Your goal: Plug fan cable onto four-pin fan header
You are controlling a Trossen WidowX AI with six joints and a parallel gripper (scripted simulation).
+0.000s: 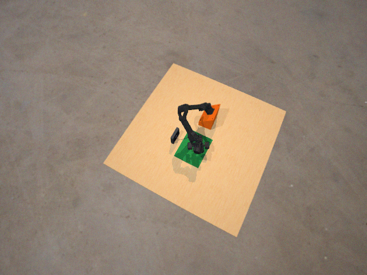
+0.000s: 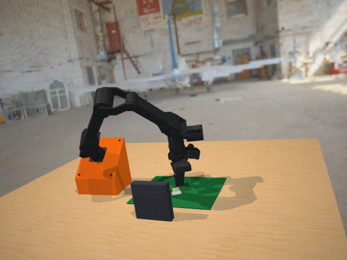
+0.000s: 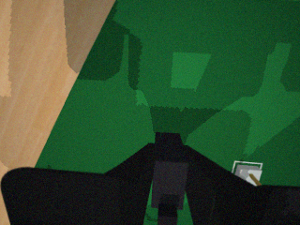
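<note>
The green board is 4 cm to the right of my gripper tip and 3 cm below it. From my gripper tip the other things lie so: black fan 23 cm to the right, 4 cm above, 1 cm behind; then dark fan plug 1 cm behind, 1 cm above.
</note>
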